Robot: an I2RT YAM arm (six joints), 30 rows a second.
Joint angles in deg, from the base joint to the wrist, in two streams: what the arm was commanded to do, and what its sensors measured. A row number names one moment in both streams.
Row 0, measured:
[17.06, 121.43, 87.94, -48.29, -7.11, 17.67]
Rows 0 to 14, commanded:
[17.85, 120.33, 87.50, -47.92, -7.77, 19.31]
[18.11, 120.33, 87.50, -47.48, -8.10, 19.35]
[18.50, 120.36, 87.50, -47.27, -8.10, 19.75]
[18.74, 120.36, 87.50, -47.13, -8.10, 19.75]
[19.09, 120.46, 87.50, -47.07, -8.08, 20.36]
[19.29, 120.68, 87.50, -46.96, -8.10, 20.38]
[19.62, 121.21, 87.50, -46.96, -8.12, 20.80]
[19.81, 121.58, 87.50, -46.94, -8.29, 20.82]
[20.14, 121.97, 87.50, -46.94, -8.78, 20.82]
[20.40, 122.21, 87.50, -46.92, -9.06, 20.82]
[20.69, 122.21, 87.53, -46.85, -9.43, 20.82]
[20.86, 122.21, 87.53, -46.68, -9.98, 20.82]
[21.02, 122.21, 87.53, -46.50, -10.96, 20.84]
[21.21, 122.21, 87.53, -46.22, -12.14, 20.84]
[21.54, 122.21, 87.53, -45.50, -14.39, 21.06]
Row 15, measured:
[20.56, 121.47, 87.92, -46.41, -9.98, 20.03]
